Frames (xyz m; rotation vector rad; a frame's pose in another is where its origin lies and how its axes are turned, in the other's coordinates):
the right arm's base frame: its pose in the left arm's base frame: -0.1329 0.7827 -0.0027 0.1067 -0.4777 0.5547
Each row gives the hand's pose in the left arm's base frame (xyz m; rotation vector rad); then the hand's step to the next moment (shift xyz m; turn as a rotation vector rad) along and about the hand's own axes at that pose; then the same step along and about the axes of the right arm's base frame.
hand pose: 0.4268 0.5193 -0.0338 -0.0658 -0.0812 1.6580
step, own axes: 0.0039 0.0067 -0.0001 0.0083 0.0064 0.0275
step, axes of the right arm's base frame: -0.0039 0.0065 0.0015 0.0088 0.0105 0.0260
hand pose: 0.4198 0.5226 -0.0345 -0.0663 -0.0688 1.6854
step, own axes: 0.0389 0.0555 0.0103 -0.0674 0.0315 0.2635
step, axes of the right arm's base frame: -0.0268 0.0591 0.0222 0.0519 -0.0447 0.2651
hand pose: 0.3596 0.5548 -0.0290 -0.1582 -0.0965 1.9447
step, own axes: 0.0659 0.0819 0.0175 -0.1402 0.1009 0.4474
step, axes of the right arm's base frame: -0.0603 0.0803 0.0357 0.0404 -0.0929 0.4688
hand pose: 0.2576 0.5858 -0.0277 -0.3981 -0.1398 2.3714
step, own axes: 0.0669 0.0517 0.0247 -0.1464 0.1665 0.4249
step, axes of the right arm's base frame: -0.0635 0.0528 0.0306 -0.0233 -0.1205 0.4633
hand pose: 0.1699 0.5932 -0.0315 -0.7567 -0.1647 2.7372
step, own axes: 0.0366 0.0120 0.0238 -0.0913 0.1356 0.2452
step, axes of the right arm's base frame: -0.0338 0.0234 0.0189 -0.0377 -0.1007 0.2744
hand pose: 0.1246 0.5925 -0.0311 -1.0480 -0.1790 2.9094
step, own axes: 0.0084 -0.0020 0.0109 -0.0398 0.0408 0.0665
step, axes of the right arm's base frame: -0.0077 0.0084 0.0080 0.0001 -0.0381 0.0789
